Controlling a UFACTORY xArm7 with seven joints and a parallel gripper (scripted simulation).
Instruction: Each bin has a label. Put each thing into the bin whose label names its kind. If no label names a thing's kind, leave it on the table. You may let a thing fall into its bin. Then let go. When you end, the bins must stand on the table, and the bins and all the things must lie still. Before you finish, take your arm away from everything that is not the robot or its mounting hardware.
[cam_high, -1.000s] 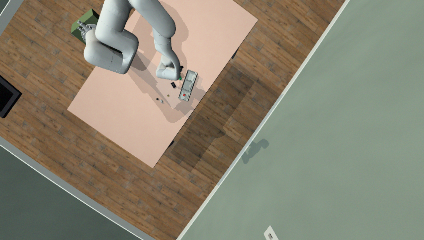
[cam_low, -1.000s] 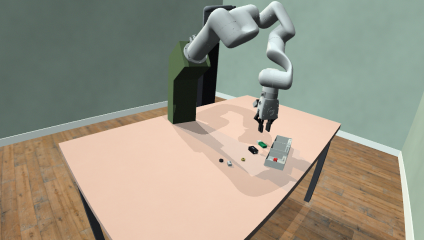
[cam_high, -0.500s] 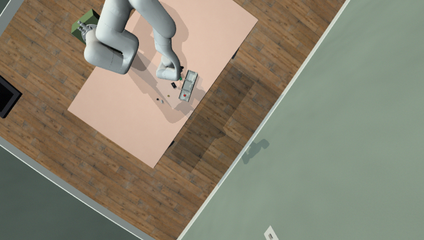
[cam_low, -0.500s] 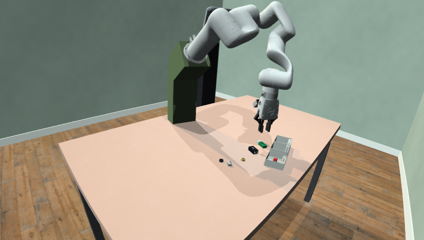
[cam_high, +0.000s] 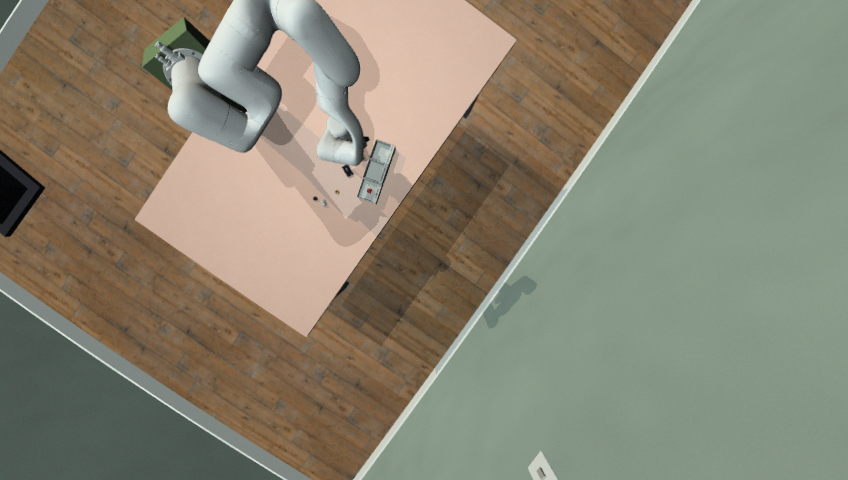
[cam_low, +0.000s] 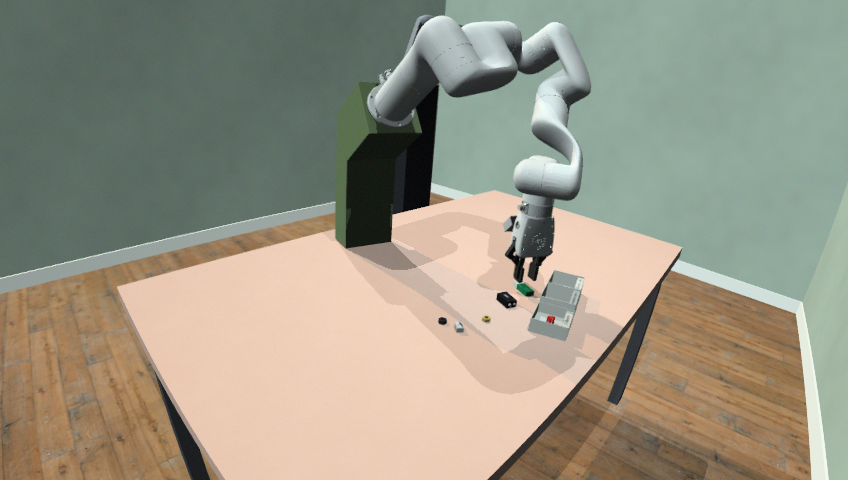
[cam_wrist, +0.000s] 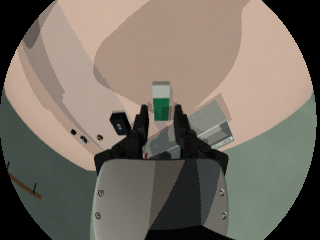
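My hand is 40 mm above the green thing and 10 mm past it. The rest, counted from my hand: black block 90 mm to the right, 40 mm below, 20 mm ahead; three-part bin 110 mm ahead, 30 mm below, 20 mm to the right; red die 140 mm ahead, 100 mm to the right, 40 mm below.
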